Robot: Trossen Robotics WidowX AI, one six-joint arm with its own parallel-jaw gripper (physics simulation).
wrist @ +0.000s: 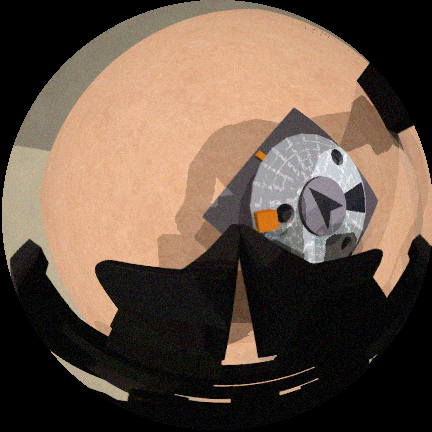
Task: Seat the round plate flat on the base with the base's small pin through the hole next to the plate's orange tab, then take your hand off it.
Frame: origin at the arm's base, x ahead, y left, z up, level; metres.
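Seen in the pictures: gripper, fingertip midpoint: (237,230).
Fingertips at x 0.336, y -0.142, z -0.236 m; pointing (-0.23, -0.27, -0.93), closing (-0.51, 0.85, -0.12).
Offsets run from my fingertips to a thing's top centre. "spot": to the spot under its first point. Level surfaces: height alone.
The round plate {0.045 m back, 0.045 m left, 0.015 m up} (282,172), silver-grey with pale line markings, lies over the dark grey square base {spot: 0.098 m back, 0.001 m right, 0.014 m down} (294,122) in the wrist view. A mauve round boss {0.045 m back, 0.044 m left, 0.001 m up} (310,220) with a dark arrow shows at its centre. The plate's orange tab {0.015 m back, 0.010 m left, 0.015 m up} (266,221) is at its lower left, with a dark hole {spot: 0.026 m back, 0.024 m left, 0.014 m down} (285,213) just beside it. A small orange mark {spot: 0.054 m back, 0.011 m right, 0.013 m down} (261,155) on the base shows at the plate's upper left edge, apart from the tab. The small pin does not show. Whether the plate is fully flat I cannot tell. My gripper (237,230) is shut and empty, its tips near the tab; its right finger hides the plate's lower edge.
The base stands on a peach-coloured table top {0.038 m down} (135,130). Shadows of the arm and gripper fall around the base. The table's edge curves along the left and top, with grey and beige floor beyond. A black part (387,97) shows at the upper right.
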